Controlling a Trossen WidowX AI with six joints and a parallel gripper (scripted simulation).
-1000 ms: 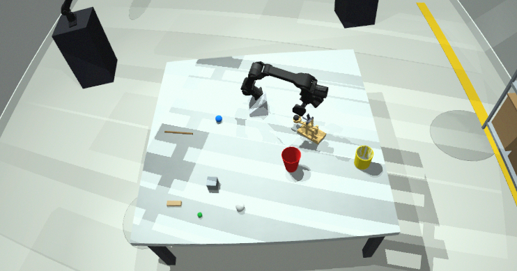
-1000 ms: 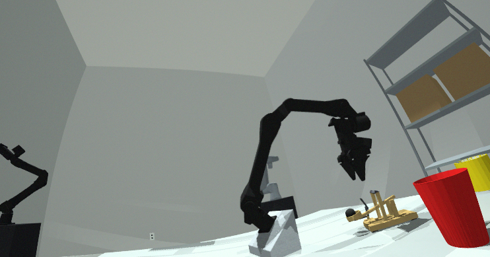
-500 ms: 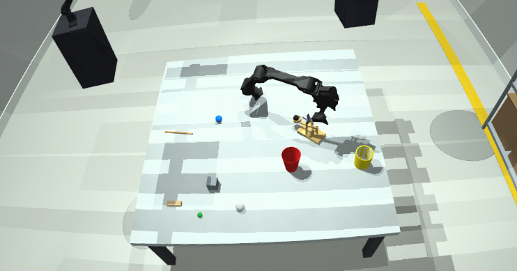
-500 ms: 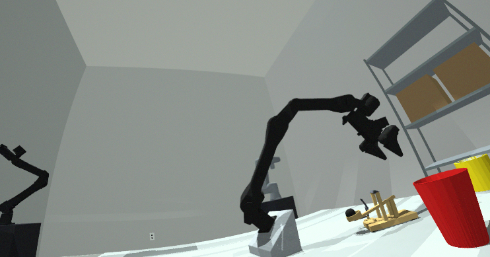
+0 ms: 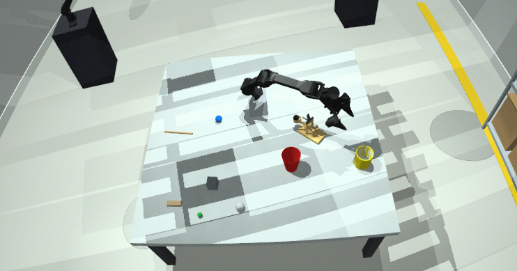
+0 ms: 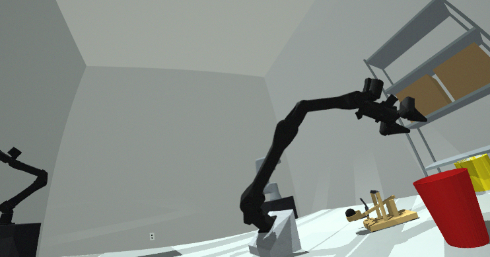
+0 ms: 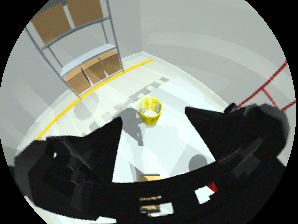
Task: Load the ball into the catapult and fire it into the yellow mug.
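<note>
The black ball lies 250 mm behind my gripper tip, 200 mm to the right of it and 190 mm below it. From my gripper tip the other things lie so: yellow mug (230 mm below, 80 mm ahead, 70 mm to the left); then wooden catapult (210 mm behind, 200 mm below, 150 mm to the right); then red cup (290 mm to the right, 220 mm below, 20 mm ahead).
</note>
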